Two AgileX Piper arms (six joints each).
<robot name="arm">
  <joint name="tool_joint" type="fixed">
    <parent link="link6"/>
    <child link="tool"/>
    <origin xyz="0 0 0" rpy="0 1.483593 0"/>
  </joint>
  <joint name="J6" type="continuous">
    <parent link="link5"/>
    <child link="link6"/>
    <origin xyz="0.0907 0 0.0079"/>
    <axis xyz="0.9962 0 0.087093"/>
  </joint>
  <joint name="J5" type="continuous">
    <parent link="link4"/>
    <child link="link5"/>
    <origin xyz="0 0 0"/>
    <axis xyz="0 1 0"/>
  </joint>
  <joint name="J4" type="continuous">
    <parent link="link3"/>
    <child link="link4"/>
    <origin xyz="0.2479 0 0.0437"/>
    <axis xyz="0.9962 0 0.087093"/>
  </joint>
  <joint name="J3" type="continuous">
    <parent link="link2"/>
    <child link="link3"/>
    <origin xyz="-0.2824 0 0.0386"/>
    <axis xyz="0 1 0"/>
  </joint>
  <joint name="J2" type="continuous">
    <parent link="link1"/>
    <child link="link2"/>
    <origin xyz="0 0 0"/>
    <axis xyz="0 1 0"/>
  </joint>
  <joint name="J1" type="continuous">
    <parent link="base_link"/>
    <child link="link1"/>
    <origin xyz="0 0 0.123"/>
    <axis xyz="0 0 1"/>
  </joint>
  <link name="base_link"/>
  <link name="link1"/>
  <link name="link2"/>
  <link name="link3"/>
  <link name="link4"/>
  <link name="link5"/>
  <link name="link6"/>
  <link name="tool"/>
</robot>
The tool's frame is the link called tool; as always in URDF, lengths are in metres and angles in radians. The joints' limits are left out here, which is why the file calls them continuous.
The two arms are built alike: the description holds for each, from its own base.
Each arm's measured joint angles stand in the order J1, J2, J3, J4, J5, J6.
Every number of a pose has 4 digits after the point.
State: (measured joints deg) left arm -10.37 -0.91 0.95 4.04 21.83 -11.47; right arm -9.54 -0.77 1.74 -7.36 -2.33 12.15
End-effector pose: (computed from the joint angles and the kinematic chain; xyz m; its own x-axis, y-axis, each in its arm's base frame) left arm 0.0516 -0.0070 0.1743 -0.3030 -0.0811 -0.9495 0.1156 0.9859 -0.1210; right arm 0.0555 -0.0089 0.2073 0.1219 0.0643 -0.9905 0.1510 0.9851 0.0825
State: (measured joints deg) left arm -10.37 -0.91 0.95 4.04 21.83 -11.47; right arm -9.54 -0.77 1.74 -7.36 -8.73 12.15
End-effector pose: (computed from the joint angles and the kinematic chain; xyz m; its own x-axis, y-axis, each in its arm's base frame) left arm 0.0516 -0.0070 0.1743 -0.3030 -0.0811 -0.9495 0.1156 0.9859 -0.1210; right arm 0.0541 -0.0073 0.2173 0.2283 0.0478 -0.9724 0.1281 0.9886 0.0786
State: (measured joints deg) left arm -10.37 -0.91 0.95 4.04 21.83 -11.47; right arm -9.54 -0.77 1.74 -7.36 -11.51 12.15
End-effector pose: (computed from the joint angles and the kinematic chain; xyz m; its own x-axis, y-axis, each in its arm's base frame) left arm 0.0516 -0.0070 0.1743 -0.3030 -0.0811 -0.9495 0.1156 0.9859 -0.1210; right arm 0.0531 -0.0066 0.2215 0.2738 0.0412 -0.9609 0.1183 0.9901 0.0762
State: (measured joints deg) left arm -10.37 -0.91 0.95 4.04 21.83 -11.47; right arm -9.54 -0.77 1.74 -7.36 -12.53 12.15
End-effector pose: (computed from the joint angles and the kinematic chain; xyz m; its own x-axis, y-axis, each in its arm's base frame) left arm 0.0516 -0.0070 0.1743 -0.3030 -0.0811 -0.9495 0.1156 0.9859 -0.1210; right arm 0.0527 -0.0063 0.2231 0.2904 0.0389 -0.9561 0.1147 0.9906 0.0751
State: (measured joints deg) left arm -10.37 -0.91 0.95 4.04 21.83 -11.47; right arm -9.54 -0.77 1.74 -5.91 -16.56 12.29
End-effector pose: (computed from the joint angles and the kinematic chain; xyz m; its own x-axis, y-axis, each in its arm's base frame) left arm 0.0516 -0.0070 0.1743 -0.3030 -0.0811 -0.9495 0.1156 0.9859 -0.1210; right arm 0.0507 -0.0058 0.2291 0.3591 0.0566 -0.9316 0.0978 0.9904 0.0978
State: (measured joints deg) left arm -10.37 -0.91 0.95 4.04 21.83 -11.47; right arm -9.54 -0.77 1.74 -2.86 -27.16 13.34
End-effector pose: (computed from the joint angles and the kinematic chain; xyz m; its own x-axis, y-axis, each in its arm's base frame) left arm 0.0516 -0.0070 0.1743 -0.3030 -0.0811 -0.9495 0.1156 0.9859 -0.1210; right arm 0.0434 -0.0052 0.2444 0.5286 0.1010 -0.8428 0.0483 0.9877 0.1487
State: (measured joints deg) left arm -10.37 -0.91 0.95 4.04 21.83 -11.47; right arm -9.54 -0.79 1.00 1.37 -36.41 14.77
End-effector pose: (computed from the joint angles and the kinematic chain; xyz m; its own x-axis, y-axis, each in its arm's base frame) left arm 0.0516 -0.0070 0.1743 -0.3030 -0.0811 -0.9495 0.1156 0.9859 -0.1210; right arm 0.0330 -0.0069 0.2604 0.6729 0.1642 -0.7213 -0.0081 0.9766 0.2148
